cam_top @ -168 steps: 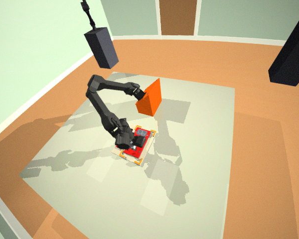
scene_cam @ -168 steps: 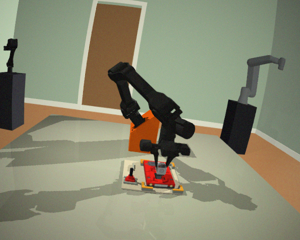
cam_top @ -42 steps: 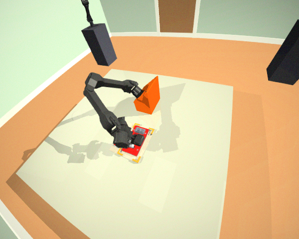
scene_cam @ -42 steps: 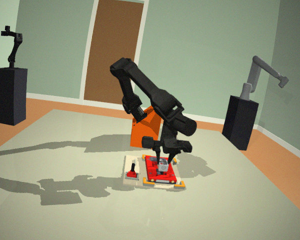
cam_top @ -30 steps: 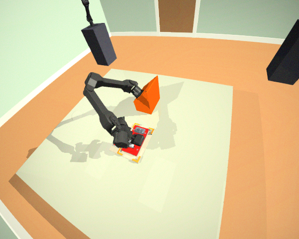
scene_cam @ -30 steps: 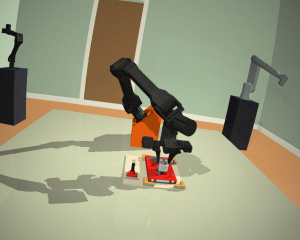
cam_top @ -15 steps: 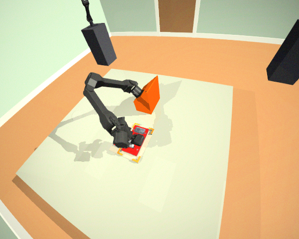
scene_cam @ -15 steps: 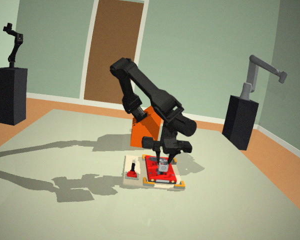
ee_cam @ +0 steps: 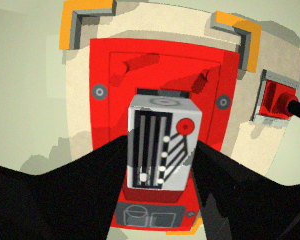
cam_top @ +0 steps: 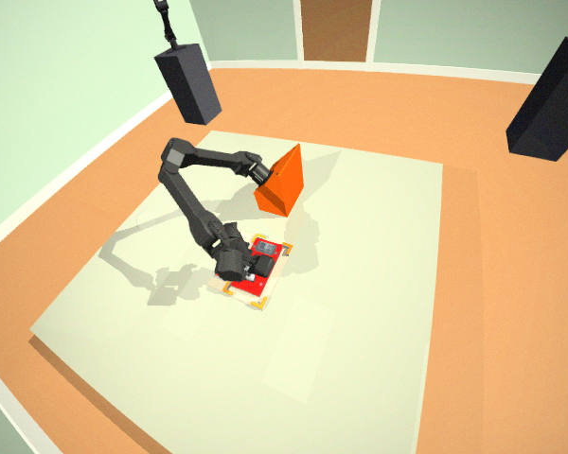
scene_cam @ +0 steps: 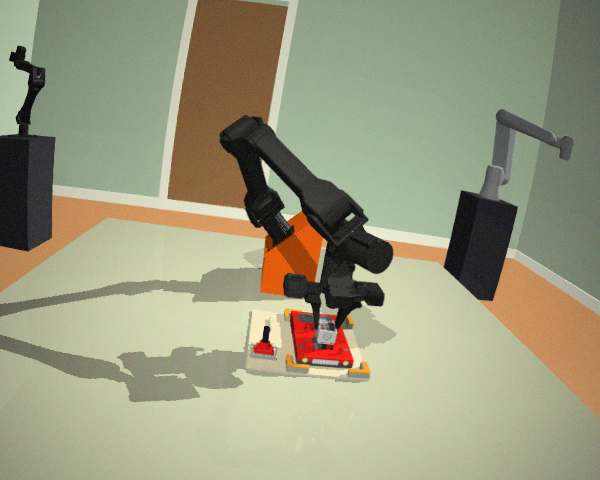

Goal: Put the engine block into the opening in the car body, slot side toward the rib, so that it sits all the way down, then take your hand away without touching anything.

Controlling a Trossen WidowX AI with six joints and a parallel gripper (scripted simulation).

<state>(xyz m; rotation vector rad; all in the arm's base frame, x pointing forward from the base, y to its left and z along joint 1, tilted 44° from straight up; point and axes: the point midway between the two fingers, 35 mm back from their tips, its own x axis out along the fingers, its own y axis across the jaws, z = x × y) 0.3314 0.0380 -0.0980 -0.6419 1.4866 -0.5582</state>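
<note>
The engine block lies 1 cm below my gripper tip.
</note>
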